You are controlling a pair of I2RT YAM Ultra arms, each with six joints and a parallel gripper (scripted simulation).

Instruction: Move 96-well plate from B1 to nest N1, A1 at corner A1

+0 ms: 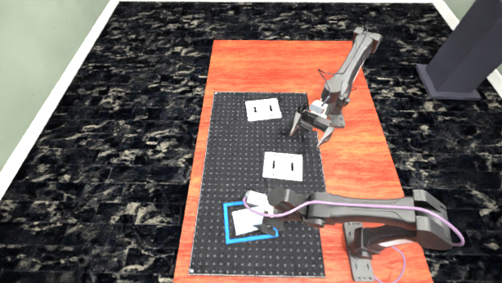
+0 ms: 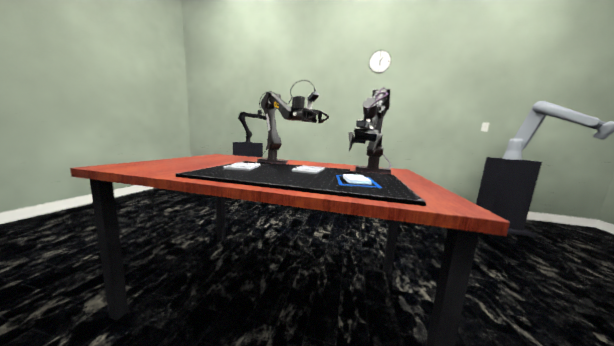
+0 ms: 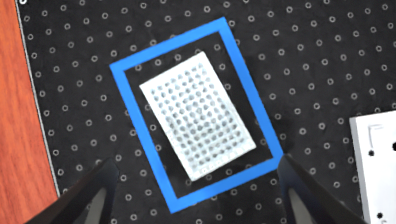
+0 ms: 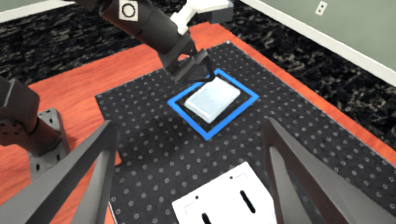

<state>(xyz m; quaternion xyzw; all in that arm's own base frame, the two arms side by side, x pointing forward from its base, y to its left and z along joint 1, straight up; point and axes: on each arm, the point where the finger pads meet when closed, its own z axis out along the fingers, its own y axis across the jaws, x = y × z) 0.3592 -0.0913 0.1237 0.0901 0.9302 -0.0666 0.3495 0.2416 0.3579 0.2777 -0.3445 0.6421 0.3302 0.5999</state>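
The 96-well plate is 12 cm below my left hand, 3 cm ahead of it and 1 cm to the right of it. Also, from my left hand: nest plate 56 cm to the right, 12 cm below.
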